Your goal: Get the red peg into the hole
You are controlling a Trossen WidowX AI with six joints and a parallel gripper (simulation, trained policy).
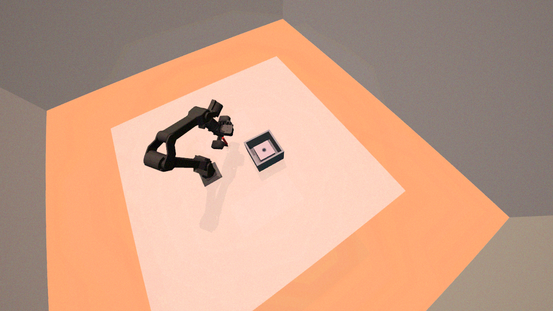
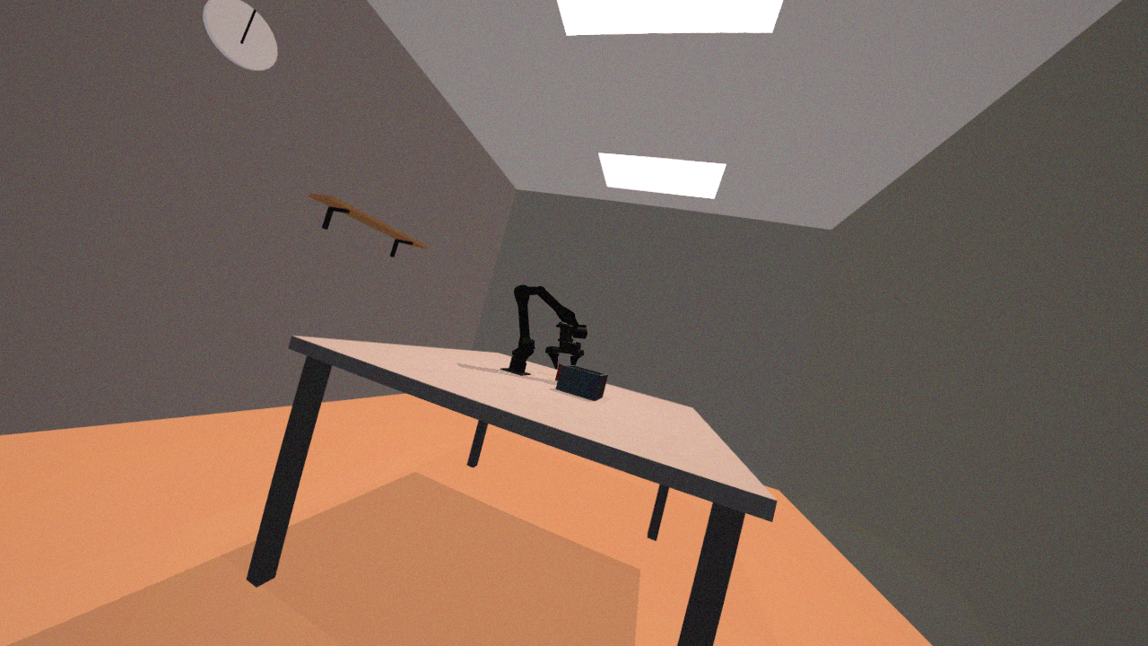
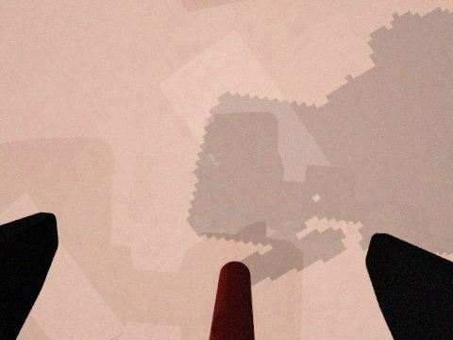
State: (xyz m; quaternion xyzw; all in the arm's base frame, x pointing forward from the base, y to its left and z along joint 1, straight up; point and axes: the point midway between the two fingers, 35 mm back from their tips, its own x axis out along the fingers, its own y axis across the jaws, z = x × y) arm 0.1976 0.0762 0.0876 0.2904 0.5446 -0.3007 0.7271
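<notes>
Now: gripper tip 3 cm past the red peg, 2 cm to the right of it and 2 cm above it. The rest, counted from my gripper tip: dark box (10 cm ahead, 19 cm to the right, 3 cm below); then pale plate (10 cm ahead, 19 cm to the right, 1 cm below).
</notes>
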